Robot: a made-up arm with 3 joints. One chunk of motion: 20 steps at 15 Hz.
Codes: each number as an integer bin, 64 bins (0 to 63) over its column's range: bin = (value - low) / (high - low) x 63, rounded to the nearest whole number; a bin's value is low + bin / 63 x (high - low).
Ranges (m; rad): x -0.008..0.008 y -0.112..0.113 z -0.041..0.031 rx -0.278..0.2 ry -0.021..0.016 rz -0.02..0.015
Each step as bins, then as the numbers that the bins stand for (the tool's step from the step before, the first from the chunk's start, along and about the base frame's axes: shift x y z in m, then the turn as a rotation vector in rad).
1 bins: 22 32 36 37 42 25
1 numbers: -0.00241 0.00229 0.00014 0.00273 0.00367 -0.00611
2 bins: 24 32 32 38 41 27
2 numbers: -0.00190 0.00229 -0.00443 0.01032 0.00308 -0.00500
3 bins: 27 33 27 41 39 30
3 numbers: -0.00114 0.00586 -0.01014 0.03308 0.00190 -0.00333
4 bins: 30 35 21 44 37 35
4 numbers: -0.00038 0.01300 -0.01700 0.05584 0.00073 -0.00056
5 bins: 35 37 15 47 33 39
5 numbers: 0.00089 0.02014 -0.02386 0.07860 -0.00162 0.00167
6 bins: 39 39 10 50 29 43
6 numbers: 0.00190 0.02729 -0.02957 0.10137 -0.00397 0.00389
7 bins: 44 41 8 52 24 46
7 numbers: 0.00317 0.03443 -0.03186 0.11654 -0.00690 0.00556
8 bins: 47 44 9 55 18 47
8 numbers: 0.00394 0.04514 -0.03071 0.13930 -0.01043 0.00611
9 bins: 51 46 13 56 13 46
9 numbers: 0.00495 0.05229 -0.02614 0.14689 -0.01337 0.00556
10 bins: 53 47 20 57 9 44
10 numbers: 0.00546 0.05586 -0.01814 0.15448 -0.01571 0.00444
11 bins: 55 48 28 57 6 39
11 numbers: 0.00597 0.05943 -0.00900 0.15448 -0.01748 0.00167
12 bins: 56 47 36 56 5 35
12 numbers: 0.00622 0.05586 0.00014 0.14689 -0.01806 -0.00056
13 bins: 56 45 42 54 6 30
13 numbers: 0.00622 0.04871 0.00700 0.13171 -0.01748 -0.00333
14 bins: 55 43 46 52 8 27
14 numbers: 0.00597 0.04157 0.01157 0.11654 -0.01630 -0.00500
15 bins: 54 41 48 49 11 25
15 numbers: 0.00571 0.03443 0.01386 0.09378 -0.01454 -0.00611
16 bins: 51 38 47 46 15 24
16 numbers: 0.00495 0.02371 0.01271 0.07102 -0.01219 -0.00667
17 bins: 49 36 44 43 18 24
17 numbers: 0.00444 0.01657 0.00929 0.04825 -0.01043 -0.00667
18 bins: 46 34 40 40 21 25
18 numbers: 0.00368 0.00943 0.00471 0.02549 -0.00867 -0.00611
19 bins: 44 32 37 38 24 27
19 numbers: 0.00317 0.00229 0.00129 0.01032 -0.00690 -0.00500
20 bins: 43 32 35 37 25 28
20 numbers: 0.00292 0.00229 -0.00100 0.00273 -0.00632 -0.00444
